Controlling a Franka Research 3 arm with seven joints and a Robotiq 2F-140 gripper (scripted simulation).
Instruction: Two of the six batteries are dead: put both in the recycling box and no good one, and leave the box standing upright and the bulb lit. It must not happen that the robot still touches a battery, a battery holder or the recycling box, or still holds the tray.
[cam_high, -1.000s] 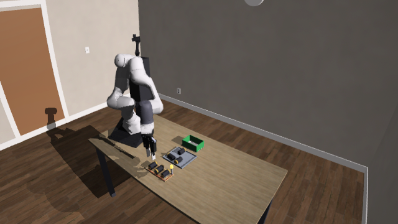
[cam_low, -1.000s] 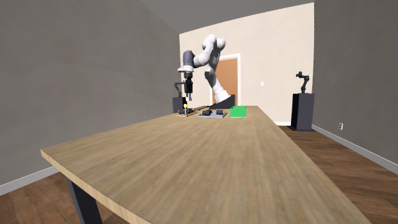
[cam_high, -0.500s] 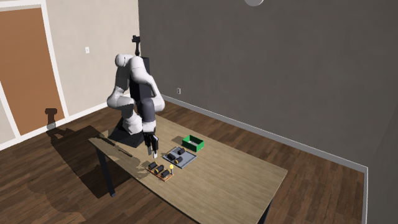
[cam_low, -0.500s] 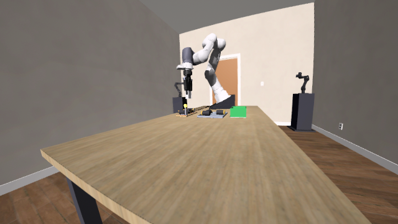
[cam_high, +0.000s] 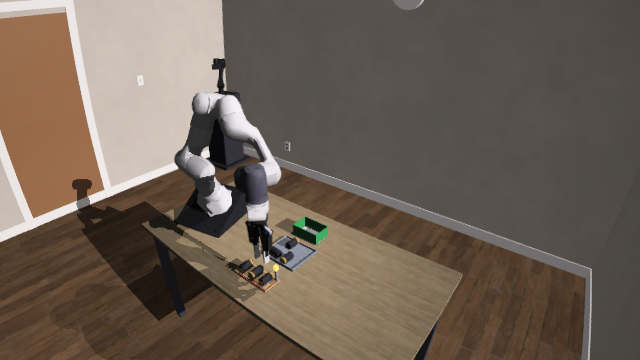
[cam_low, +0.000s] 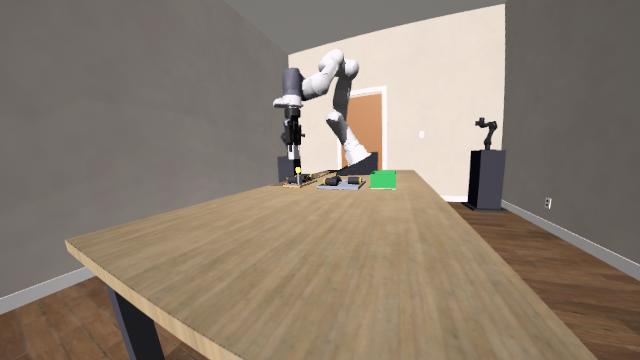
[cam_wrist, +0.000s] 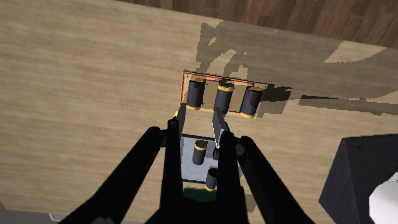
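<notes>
Right now the bulb is 40 mm ahead of my hand, 40 mm to the left of it and 80 mm below it. The rest, counted from my hand: green recycling box 40 mm behind, 410 mm to the left, 140 mm below; grey tray 30 mm behind, 230 mm to the left, 160 mm below.
</notes>
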